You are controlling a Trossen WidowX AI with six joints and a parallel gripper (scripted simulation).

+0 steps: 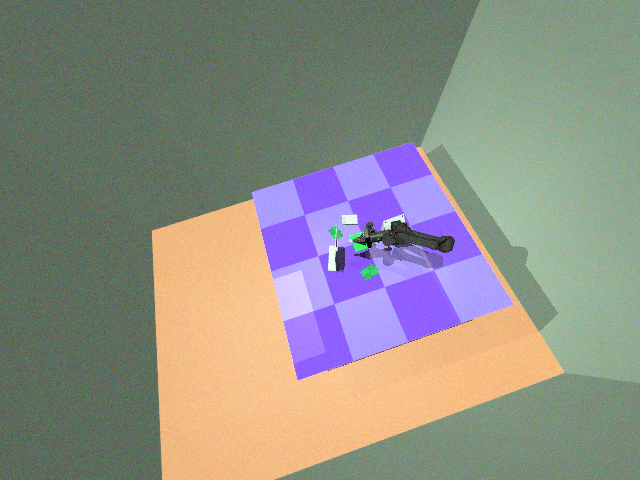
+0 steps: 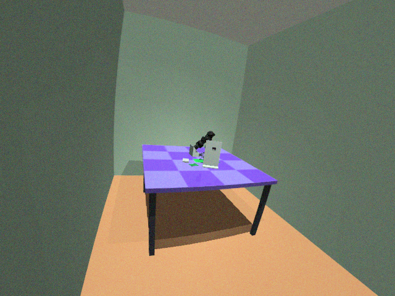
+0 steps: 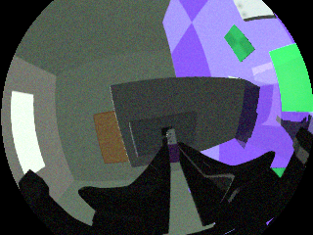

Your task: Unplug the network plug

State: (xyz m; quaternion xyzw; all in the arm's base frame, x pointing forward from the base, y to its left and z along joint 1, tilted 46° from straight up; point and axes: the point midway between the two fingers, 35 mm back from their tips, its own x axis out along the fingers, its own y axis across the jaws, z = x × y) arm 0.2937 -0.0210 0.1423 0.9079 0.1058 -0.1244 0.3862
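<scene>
My gripper tip is 110 mm short of the grey upright panel, 10 mm to the right of it and 100 mm above it. Also, from my gripper tip: network plug right at my gripper tip.
</scene>
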